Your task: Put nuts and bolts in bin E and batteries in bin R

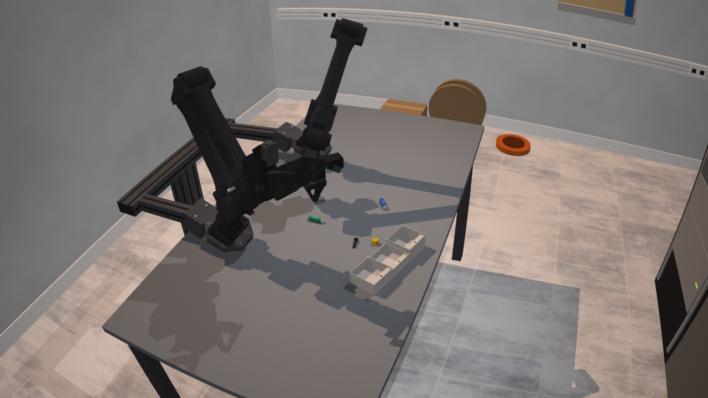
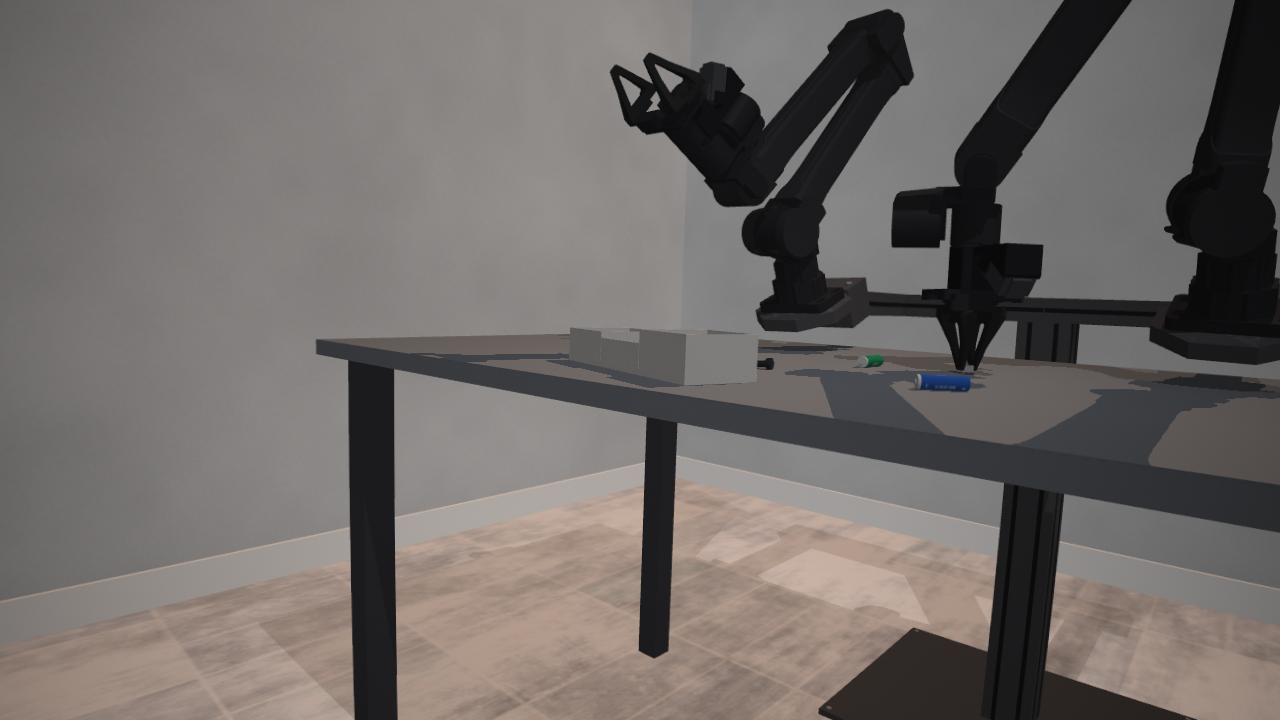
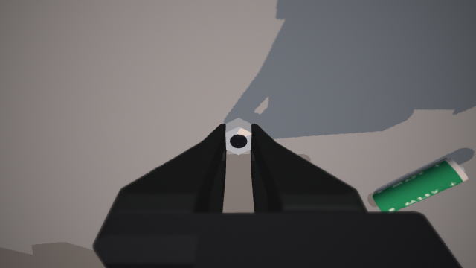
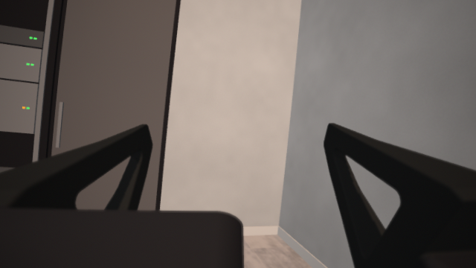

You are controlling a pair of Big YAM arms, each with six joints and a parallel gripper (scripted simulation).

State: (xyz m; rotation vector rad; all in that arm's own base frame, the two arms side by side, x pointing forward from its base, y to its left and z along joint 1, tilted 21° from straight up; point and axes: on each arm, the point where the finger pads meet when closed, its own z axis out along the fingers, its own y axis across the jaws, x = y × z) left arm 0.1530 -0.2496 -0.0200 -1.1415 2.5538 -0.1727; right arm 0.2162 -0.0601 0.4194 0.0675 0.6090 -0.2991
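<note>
My left hand is 10 mm above the hex nut. Also, from my left hand: green battery 60 mm ahead, 100 mm to the right; then blue battery 230 mm ahead, 50 mm to the left; then black bolt 220 mm ahead, 160 mm to the right.
</note>
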